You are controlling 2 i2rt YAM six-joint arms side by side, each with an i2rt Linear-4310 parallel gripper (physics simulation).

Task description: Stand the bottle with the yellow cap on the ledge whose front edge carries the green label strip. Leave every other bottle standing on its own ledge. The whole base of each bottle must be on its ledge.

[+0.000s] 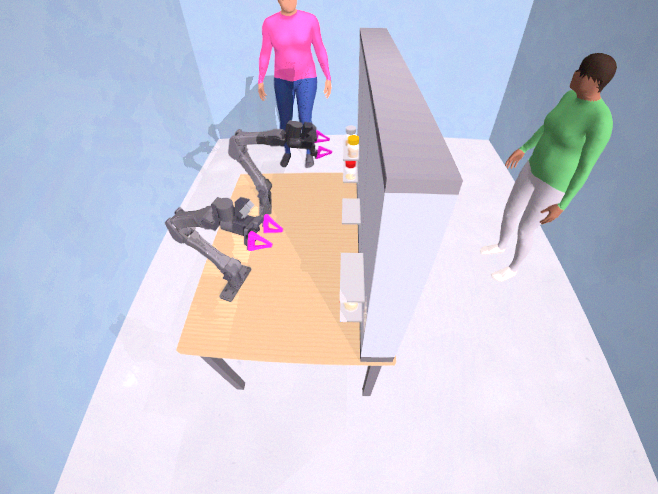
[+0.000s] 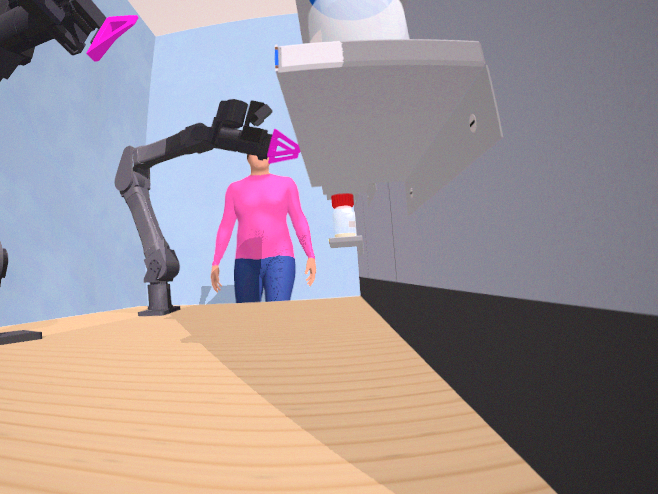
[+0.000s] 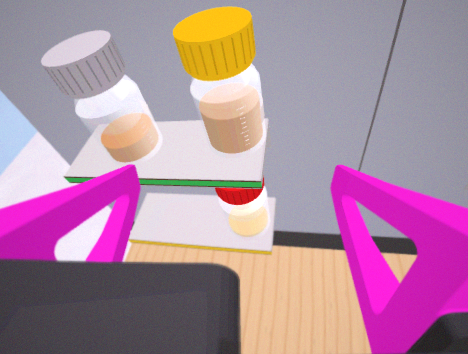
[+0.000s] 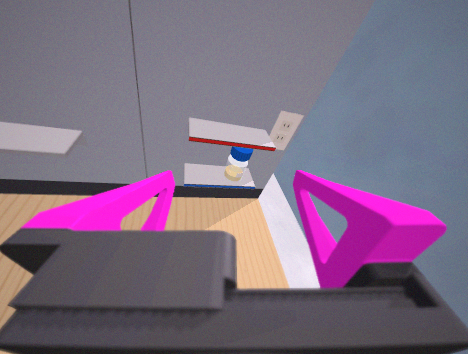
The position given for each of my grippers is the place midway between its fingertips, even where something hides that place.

Observation:
I see my left gripper (image 2: 299, 152), my right gripper (image 1: 277, 237), a red-capped bottle (image 2: 344, 224), a grey-capped bottle (image 3: 88, 67), a yellow-capped bottle (image 3: 217, 51), a blue-capped bottle (image 4: 237, 162), a green-label ledge (image 3: 184, 154), a red-label ledge (image 1: 351, 269) and a blue-label ledge (image 2: 364, 111).
The red-capped bottle shows as well in image 3 (image 3: 246, 211). My left gripper is seen too in image 3 (image 3: 235, 176). My right gripper is seen too in image 4 (image 4: 233, 177). Image 4 does not show the red-capped bottle: it is out of frame. Image 4 misses the grey-capped bottle: it is out of frame.

